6 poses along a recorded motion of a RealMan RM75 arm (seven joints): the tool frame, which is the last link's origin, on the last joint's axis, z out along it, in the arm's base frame.
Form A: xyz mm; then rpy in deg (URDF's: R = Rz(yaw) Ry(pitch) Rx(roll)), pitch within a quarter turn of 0, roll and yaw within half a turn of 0.
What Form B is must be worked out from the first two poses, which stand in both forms.
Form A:
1: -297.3, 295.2, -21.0, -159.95, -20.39, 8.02
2: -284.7, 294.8, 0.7, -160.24, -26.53, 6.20
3: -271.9, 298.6, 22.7, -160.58, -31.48, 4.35
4: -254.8, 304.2, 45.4, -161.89, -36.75, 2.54
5: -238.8, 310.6, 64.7, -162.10, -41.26, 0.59
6: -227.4, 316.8, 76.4, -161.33, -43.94, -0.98
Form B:
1: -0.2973, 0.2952, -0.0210, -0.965, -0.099, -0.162, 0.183
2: -0.2847, 0.2948, 0.0007, -0.955, -0.091, -0.217, 0.179
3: -0.2719, 0.2986, 0.0227, -0.946, -0.082, -0.261, 0.172
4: -0.2548, 0.3042, 0.0454, -0.936, -0.070, -0.308, 0.156
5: -0.2388, 0.3106, 0.0647, -0.924, -0.060, -0.347, 0.147
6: -0.2274, 0.3168, 0.0764, -0.916, -0.053, -0.370, 0.147
